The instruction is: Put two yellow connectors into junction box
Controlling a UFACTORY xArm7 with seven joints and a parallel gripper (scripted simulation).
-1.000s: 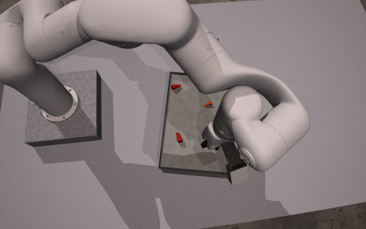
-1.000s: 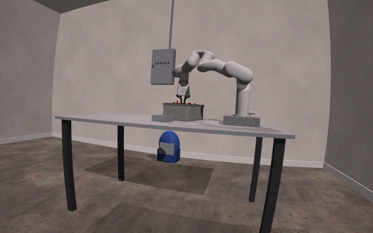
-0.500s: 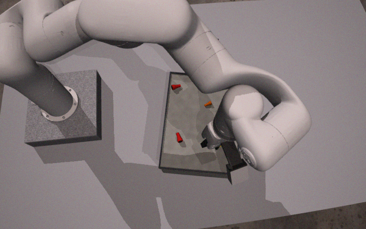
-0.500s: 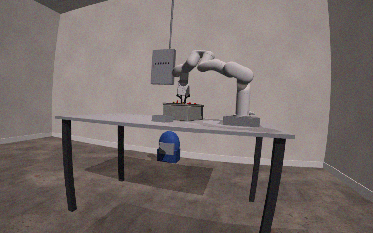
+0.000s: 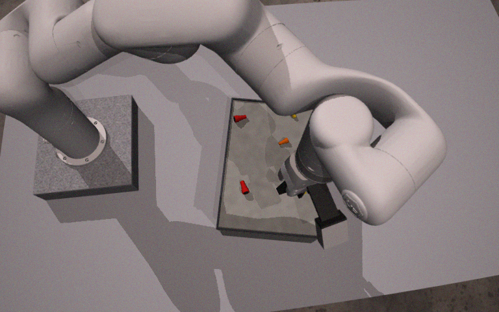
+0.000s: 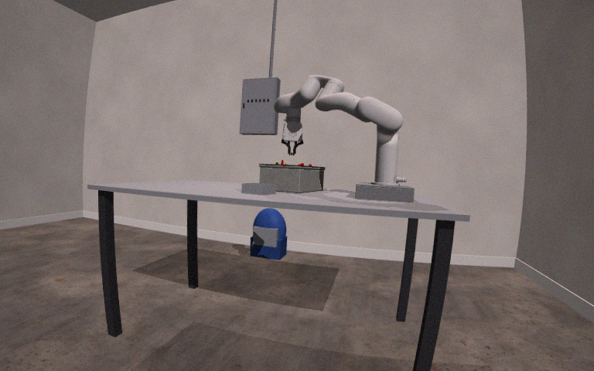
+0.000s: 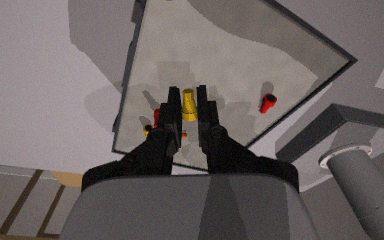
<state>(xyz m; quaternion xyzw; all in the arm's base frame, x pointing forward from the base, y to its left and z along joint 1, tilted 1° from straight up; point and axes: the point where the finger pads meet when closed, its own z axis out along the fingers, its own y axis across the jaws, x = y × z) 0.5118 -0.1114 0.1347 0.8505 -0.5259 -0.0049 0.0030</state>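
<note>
Right now my hand is 120 mm to the right of the orange connector, 70 mm above it and 30 mm past it. Also, from my hand: tool case 110 mm below, 70 mm to the left, 50 mm behind.
</note>
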